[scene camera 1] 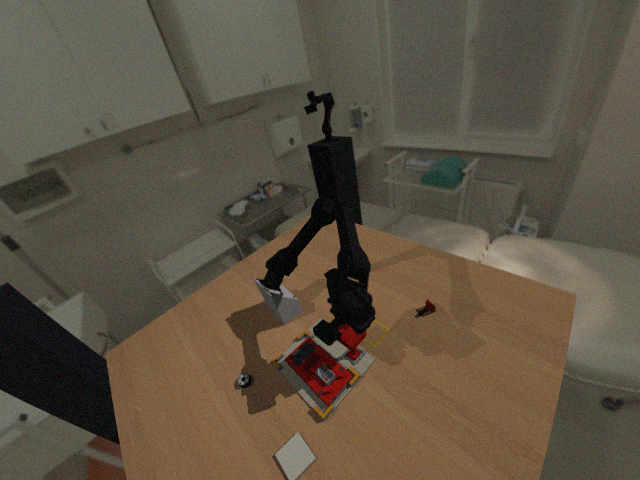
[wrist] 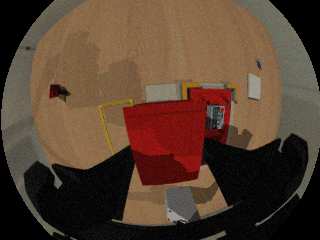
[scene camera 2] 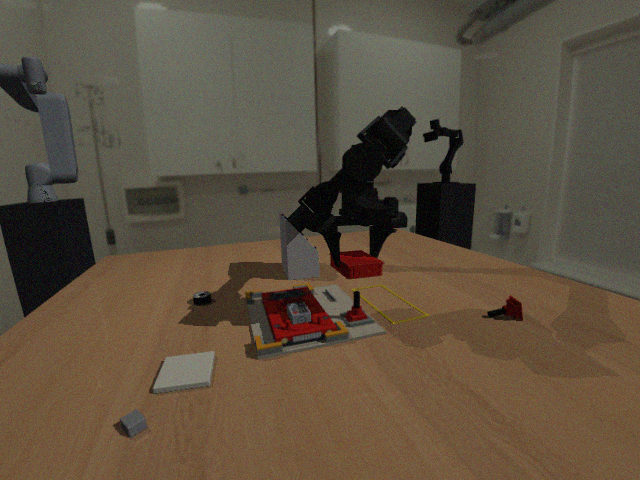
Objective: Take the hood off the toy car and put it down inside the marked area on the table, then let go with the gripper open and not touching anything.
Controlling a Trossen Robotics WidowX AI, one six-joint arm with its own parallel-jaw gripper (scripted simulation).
Labels:
The gripper shows in scene camera 1, in the wrist view (167, 144) and in scene camera 2. The same spot on the gripper: (scene camera 1: 327, 332) is (scene camera 2: 319, 214).

